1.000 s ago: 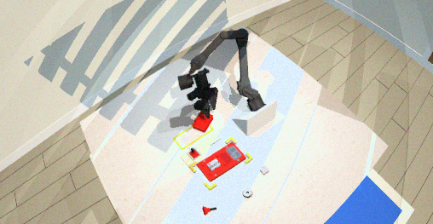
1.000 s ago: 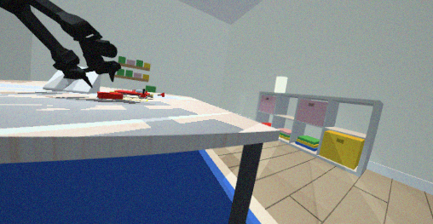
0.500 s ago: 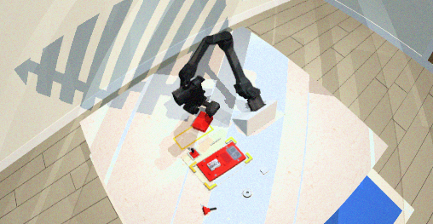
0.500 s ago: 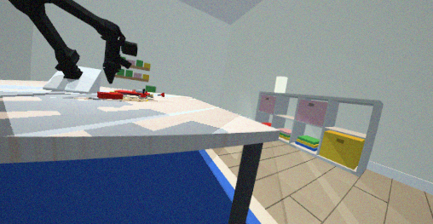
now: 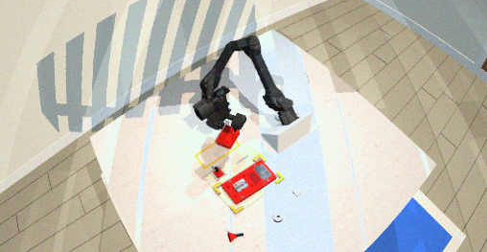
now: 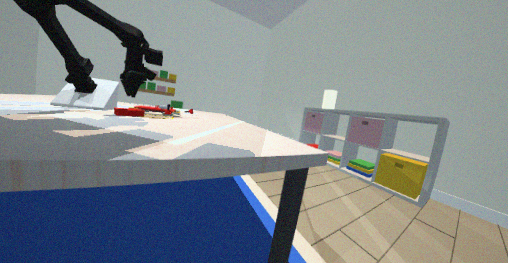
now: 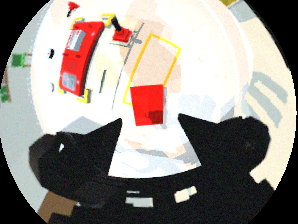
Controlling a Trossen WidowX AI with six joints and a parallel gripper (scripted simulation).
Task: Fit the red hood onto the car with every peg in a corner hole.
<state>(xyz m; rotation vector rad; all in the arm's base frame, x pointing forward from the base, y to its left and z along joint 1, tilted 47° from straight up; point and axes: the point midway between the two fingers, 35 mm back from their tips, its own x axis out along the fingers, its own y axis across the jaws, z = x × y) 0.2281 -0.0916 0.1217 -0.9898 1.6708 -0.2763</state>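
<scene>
Right now the red hood is 6 cm below my gripper tip.
</scene>
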